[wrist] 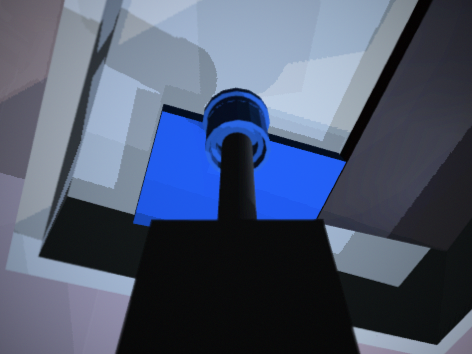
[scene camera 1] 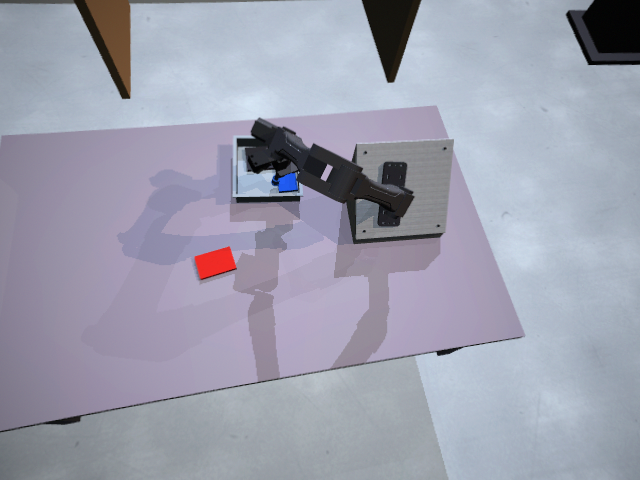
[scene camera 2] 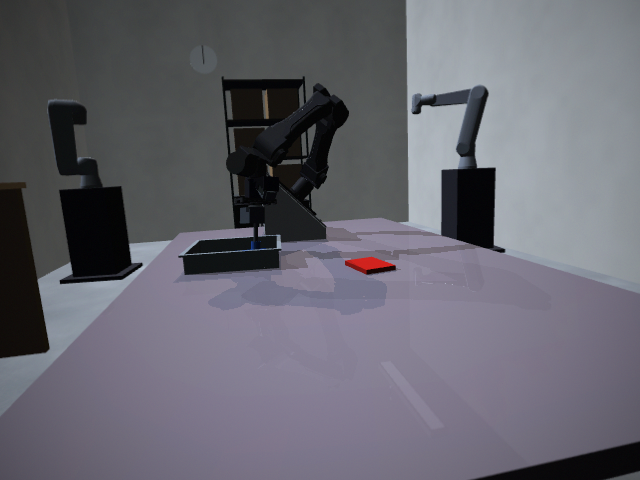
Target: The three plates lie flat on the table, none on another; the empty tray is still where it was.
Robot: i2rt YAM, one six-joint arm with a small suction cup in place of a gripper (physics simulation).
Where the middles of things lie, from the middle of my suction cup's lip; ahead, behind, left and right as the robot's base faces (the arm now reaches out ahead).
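Scene:
The tray point(scene camera 2: 211, 255) is 5 cm to the right of my suction cup, 3 cm ahead of it and 1 cm below it. Counting from that same suction cup, there's a dark plate point(wrist: 399, 182) that's 11 cm to the right, 3 cm ahead and 2 cm below, and a blue plate point(wrist: 179, 183) that's 2 cm to the right, 4 cm behind and 2 cm below. And then you'd find a red plate point(scene camera 1: 217, 262) 28 cm to the left of my suction cup, 19 cm ahead of it and 3 cm below it.

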